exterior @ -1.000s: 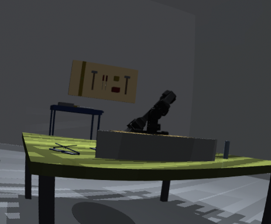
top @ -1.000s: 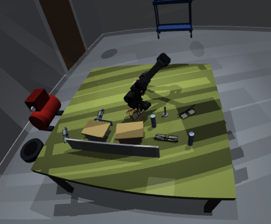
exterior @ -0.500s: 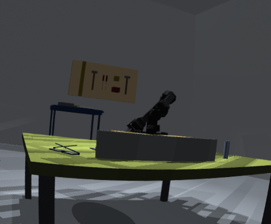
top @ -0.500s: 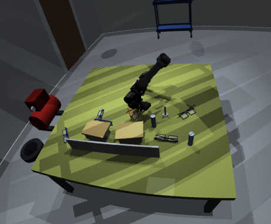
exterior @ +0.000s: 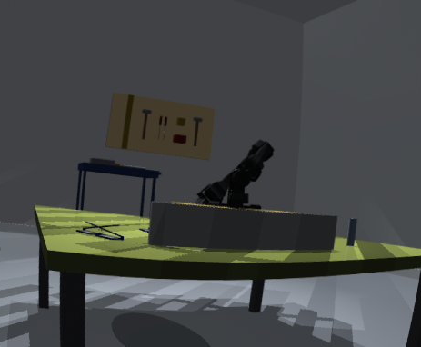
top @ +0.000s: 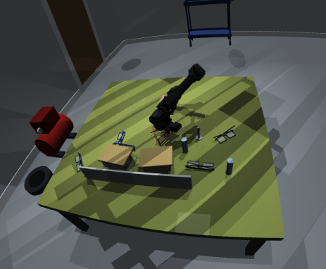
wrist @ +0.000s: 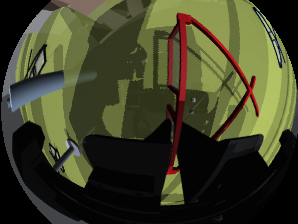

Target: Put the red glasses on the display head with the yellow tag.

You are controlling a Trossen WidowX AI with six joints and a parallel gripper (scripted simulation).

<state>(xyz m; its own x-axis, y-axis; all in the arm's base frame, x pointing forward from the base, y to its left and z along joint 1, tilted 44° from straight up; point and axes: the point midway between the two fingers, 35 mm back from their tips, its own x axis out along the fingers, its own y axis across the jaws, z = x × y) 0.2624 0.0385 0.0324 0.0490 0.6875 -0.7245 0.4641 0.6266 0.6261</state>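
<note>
Now: the grey post 19 cm to the left of my gripper tip, 1 cm ahead of it and 1 cm above it. The rest, counted from my gripper tip: grey board: 36 cm ahead, 11 cm to the right, 4 cm above; tan head: 22 cm ahead, 4 cm above.
</note>
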